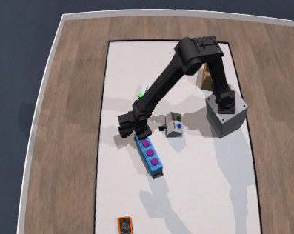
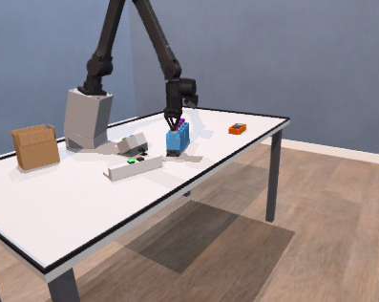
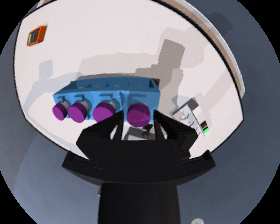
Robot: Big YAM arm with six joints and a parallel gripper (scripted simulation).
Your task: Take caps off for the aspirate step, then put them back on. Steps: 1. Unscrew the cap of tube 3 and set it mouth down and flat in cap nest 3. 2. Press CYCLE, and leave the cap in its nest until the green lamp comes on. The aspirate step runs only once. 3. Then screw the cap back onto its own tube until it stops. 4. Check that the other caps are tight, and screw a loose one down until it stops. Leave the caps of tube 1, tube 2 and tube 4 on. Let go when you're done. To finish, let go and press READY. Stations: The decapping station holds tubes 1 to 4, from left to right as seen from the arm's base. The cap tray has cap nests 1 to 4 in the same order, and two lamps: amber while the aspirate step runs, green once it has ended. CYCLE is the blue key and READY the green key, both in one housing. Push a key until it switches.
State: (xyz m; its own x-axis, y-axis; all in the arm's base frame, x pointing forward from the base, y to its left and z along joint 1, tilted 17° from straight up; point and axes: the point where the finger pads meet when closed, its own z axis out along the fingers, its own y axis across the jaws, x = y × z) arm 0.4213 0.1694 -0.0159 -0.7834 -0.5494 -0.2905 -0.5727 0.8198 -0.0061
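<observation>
The green key is 180 mm behind my hand, 150 mm to the right of it and 50 mm below it. Also, from my hand: cardboard box (480 mm to the right, 360 mm behind, 50 mm below); then grey key housing (160 mm behind, 120 mm to the right, 60 mm below); then blue key (190 mm behind, 100 mm to the right, 50 mm below).
</observation>
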